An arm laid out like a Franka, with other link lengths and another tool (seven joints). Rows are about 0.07 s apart.
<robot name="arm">
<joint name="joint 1" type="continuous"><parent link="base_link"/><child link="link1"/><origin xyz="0 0 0.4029" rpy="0 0 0"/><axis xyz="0 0 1"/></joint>
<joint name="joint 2" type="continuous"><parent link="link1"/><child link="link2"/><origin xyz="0 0 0" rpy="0 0 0"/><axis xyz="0 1 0"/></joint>
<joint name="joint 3" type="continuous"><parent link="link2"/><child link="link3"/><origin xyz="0 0 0.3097" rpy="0 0 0"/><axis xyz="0 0 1"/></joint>
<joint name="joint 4" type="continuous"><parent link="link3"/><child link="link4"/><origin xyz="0.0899 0 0" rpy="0 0 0"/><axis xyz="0 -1 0"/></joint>
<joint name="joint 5" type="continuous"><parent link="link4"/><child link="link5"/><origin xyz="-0.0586 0 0.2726" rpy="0 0 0"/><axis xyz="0 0 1"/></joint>
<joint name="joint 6" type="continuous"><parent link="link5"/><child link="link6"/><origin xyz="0 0 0" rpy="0 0 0"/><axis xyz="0 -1 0"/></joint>
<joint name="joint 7" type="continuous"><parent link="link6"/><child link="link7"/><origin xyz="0.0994 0 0" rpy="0 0 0"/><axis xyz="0 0 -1"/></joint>
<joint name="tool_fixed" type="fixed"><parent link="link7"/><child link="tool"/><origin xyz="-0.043 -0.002 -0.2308" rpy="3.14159 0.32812 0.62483"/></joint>
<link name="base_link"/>
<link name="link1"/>
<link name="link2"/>
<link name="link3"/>
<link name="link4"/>
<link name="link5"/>
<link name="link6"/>
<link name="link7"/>
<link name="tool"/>
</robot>
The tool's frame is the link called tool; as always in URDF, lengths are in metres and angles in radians. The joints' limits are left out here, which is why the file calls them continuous.
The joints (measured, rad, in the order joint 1, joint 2, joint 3, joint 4, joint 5, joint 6, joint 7), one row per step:
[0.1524 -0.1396 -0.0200 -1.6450 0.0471 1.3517 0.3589]
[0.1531 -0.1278 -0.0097 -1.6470 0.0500 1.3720 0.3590]
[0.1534 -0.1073 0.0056 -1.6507 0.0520 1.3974 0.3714]
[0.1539 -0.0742 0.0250 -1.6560 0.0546 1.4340 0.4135]
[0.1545 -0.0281 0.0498 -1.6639 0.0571 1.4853 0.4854]
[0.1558 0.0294 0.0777 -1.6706 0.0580 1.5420 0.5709]
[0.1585 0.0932 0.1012 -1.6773 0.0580 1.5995 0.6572]
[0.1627 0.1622 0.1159 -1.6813 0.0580 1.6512 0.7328]
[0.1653 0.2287 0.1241 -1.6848 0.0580 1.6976 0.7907]
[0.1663 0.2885 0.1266 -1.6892 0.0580 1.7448 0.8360]
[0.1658 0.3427 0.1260 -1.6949 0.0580 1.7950 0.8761]
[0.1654 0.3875 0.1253 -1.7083 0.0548 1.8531 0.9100]
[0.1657 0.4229 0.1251 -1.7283 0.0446 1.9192 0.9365]
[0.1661 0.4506 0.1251 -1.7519 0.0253 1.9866 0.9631]
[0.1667 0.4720 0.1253 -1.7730 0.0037 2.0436 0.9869]
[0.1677 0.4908 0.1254 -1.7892 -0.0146 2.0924 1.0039]
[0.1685 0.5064 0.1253 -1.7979 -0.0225 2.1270 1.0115]
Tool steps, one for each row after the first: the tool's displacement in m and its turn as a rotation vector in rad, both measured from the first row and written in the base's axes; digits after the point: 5 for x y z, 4 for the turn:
[0.00538 0.00542 -0.00408 0.0023 -0.0062 0.0100]
[0.01256 0.01321 -0.01166 0.0008 -0.0070 0.0120]
[0.02327 0.02473 -0.02416 -0.0047 -0.0038 -0.0117]
[0.03747 0.04047 -0.04242 -0.0138 0.0013 -0.0601]
[0.05278 0.05861 -0.06545 -0.0254 0.0115 -0.1186]
[0.06740 0.07581 -0.09207 -0.0377 0.0275 -0.1808]
[0.08041 0.08970 -0.12135 -0.0508 0.0515 -0.2395]
[0.09112 0.09920 -0.15063 -0.0633 0.0772 -0.2886]
[0.10090 0.10494 -0.17814 -0.0732 0.0962 -0.3328]
[0.11028 0.10831 -0.20417 -0.0808 0.1082 -0.3770]
[0.11830 0.11045 -0.22849 -0.0870 0.1094 -0.4146]
[0.12544 0.11136 -0.25050 -0.0929 0.0972 -0.4408]
[0.13161 0.11062 -0.27005 -0.1027 0.0758 -0.4612]
[0.13604 0.10944 -0.28588 -0.1132 0.0545 -0.4747]
[0.13976 0.10889 -0.29892 -0.1195 0.0354 -0.4817]
[0.14260 0.10942 -0.30821 -0.1188 0.0239 -0.4850]

